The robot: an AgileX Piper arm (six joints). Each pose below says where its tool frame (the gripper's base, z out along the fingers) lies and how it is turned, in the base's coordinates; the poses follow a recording.
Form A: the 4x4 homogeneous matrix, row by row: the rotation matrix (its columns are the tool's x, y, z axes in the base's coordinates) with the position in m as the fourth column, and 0 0 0 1 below. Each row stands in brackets.
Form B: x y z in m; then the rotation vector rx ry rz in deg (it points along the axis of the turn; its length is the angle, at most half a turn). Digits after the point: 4 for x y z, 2 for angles.
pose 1, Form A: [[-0.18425, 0.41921, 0.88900, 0.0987], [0.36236, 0.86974, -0.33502, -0.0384], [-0.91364, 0.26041, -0.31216, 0.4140], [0, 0, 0, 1]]
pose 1, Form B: 0.0987, -0.0384, 0.4140, 33.94, 102.75, -3.24
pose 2, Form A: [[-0.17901, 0.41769, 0.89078, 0.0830], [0.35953, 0.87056, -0.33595, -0.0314], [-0.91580, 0.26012, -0.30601, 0.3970], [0, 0, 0, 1]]
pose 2, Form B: 0.0830, -0.0314, 0.3970, 33.79, 102.41, -3.30
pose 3, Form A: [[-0.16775, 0.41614, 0.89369, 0.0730], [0.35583, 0.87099, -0.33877, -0.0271], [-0.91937, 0.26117, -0.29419, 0.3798], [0, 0, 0, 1]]
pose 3, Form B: 0.0730, -0.0271, 0.3798, 33.66, 101.71, -3.38
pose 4, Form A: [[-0.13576, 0.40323, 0.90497, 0.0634], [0.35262, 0.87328, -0.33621, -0.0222], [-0.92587, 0.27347, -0.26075, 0.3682], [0, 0, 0, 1]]
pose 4, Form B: 0.0634, -0.0222, 0.3682, 33.22, 99.74, -2.76
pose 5, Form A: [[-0.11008, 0.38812, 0.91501, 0.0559], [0.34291, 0.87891, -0.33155, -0.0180], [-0.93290, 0.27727, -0.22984, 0.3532], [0, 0, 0, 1]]
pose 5, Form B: 0.0559, -0.0180, 0.3532, 32.32, 98.11, -2.40
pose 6, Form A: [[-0.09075, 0.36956, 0.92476, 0.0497], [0.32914, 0.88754, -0.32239, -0.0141], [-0.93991, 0.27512, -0.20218, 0.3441], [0, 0, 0, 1]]
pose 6, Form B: 0.0497, -0.0141, 0.3441, 31.03, 96.82, -2.10
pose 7, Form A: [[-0.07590, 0.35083, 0.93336, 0.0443], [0.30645, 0.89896, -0.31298, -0.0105], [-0.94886, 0.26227, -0.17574, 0.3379], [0, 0, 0, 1]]
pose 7, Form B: 0.0443, -0.0105, 0.3379, 29.27, 95.76, -2.26
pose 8, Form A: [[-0.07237, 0.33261, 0.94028, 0.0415], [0.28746, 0.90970, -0.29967, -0.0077], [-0.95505, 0.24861, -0.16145, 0.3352], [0, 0, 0, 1]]
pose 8, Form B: 0.0415, -0.0077, 0.3352, 27.59, 95.39, -2.27
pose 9, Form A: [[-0.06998, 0.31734, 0.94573, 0.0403], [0.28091, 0.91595, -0.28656, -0.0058], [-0.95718, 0.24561, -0.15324, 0.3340], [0, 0, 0, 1]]
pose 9, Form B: 0.0403, -0.0058, 0.3340, 26.62, 95.17, -1.82
